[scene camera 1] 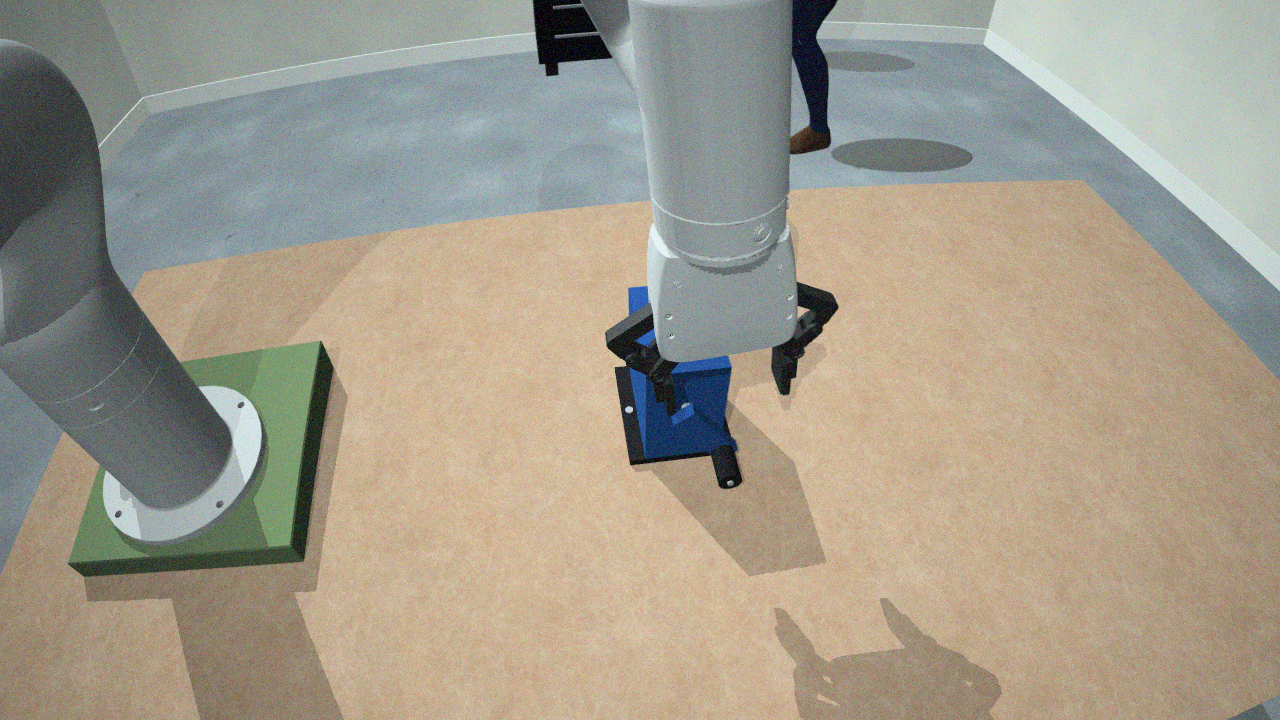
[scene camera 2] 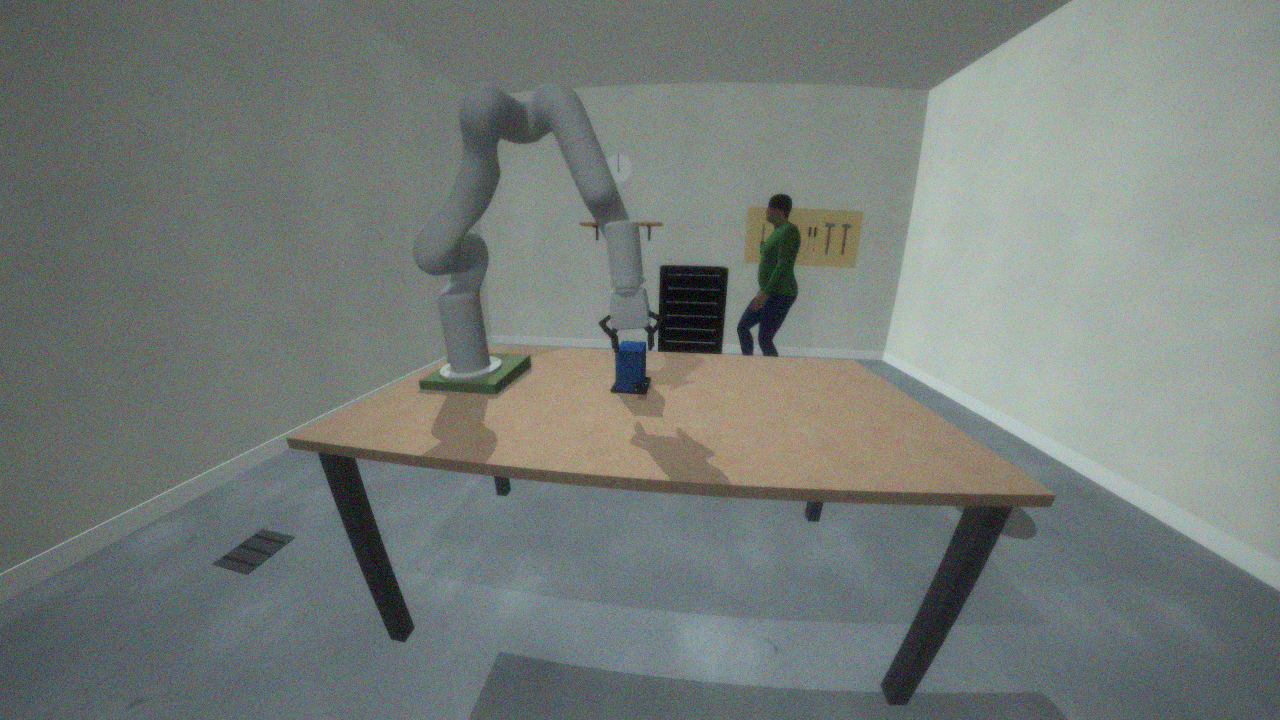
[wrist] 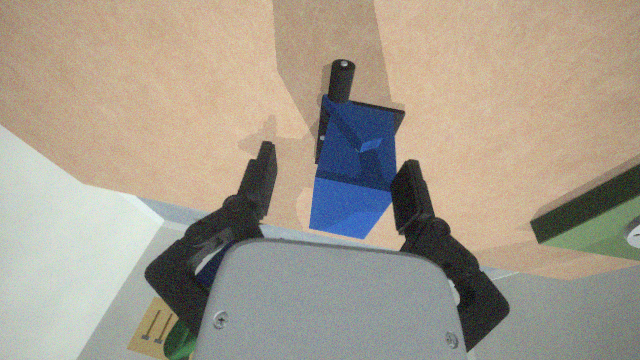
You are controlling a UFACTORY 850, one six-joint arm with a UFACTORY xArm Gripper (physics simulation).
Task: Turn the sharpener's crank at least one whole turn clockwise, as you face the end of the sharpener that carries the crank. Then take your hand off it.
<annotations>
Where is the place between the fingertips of my gripper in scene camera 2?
At 633,350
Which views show my gripper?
Scene camera 1, scene camera 2 and the wrist view: all of them.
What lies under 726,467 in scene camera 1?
A black crank handle.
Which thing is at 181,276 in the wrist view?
My gripper.
</annotations>
